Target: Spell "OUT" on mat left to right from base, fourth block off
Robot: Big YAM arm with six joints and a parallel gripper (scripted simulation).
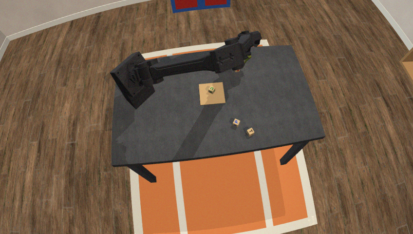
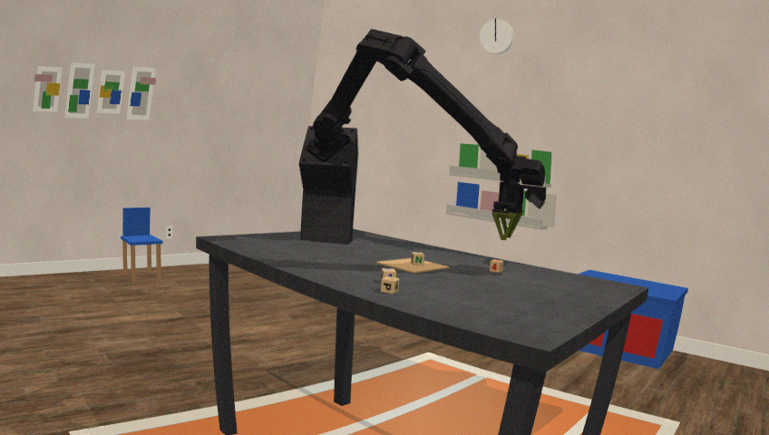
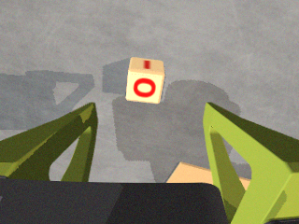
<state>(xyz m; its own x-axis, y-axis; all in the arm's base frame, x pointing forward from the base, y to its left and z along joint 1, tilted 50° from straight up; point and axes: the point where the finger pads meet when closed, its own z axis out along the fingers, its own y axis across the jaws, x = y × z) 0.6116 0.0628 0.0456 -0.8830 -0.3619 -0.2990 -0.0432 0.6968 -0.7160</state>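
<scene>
My gripper is now 20 mm past the O block and 90 mm above it. Also, from my hand: green-lettered block 220 mm behind, 80 mm to the right, 80 mm below; then P block 190 mm behind, 320 mm to the right, 90 mm below; then tan mat 230 mm behind, 90 mm to the right, 100 mm below.
</scene>
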